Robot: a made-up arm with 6 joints.
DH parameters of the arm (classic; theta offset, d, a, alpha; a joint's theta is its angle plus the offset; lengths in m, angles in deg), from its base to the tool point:
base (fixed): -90 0 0.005 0
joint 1: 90 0.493 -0.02 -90
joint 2: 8.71 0 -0.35 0
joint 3: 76.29 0.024 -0.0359 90
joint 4: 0 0.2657 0.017 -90
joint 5: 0 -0.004 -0.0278 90
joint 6: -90 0.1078 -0.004 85
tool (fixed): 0 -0.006 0 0
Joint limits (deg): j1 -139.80..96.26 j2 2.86..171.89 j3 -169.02..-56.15 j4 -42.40..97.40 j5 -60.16..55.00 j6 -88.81..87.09
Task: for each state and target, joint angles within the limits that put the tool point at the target. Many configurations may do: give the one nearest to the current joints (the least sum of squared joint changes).
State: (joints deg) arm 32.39 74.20 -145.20 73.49 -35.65 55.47
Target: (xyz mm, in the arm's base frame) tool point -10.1 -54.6 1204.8
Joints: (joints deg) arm 59.74 77.53 -155.27 73.92 -18.10 56.89
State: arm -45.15 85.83 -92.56 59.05 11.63 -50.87
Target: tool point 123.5 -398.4 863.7
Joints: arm -76.24 90.64 -85.36 58.34 5.61 -51.38
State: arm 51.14 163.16 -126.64 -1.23 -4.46 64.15
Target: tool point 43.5 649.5 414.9
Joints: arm 83.76 156.87 -117.30 -2.24 -3.91 63.89
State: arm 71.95 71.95 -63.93 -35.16 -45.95 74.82
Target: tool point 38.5 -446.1 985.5
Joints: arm 96.26 22.68 -108.56 11.51 -49.64 76.99
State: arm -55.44 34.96 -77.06 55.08 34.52 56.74
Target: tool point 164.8 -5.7 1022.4
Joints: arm -33.58 58.06 -87.23 63.19 44.87 56.40
